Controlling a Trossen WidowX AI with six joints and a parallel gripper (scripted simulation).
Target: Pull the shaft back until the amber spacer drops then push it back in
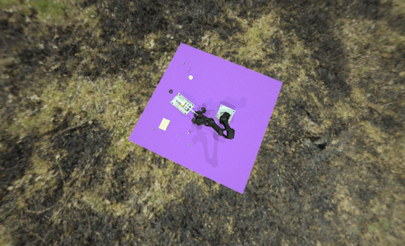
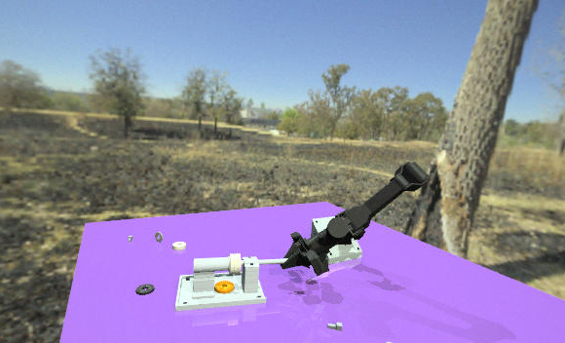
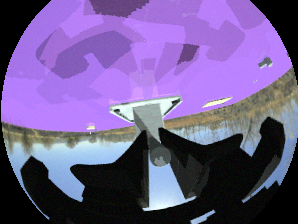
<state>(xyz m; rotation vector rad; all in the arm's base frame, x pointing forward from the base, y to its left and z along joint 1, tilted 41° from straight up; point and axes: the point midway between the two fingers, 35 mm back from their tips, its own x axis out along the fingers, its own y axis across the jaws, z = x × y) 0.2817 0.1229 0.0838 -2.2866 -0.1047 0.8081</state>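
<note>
My gripper tip is now 5 cm short of the steel shaft, 1 cm to the left of it and 2 cm below it. From my gripper tip the other things lie so: black ring: 36 cm ahead, 8 cm to the right, 6 cm below; then amber spacer: 16 cm ahead, 2 cm to the right, 5 cm below; then pale yellow card: 21 cm ahead, 27 cm to the left, 6 cm below.
</note>
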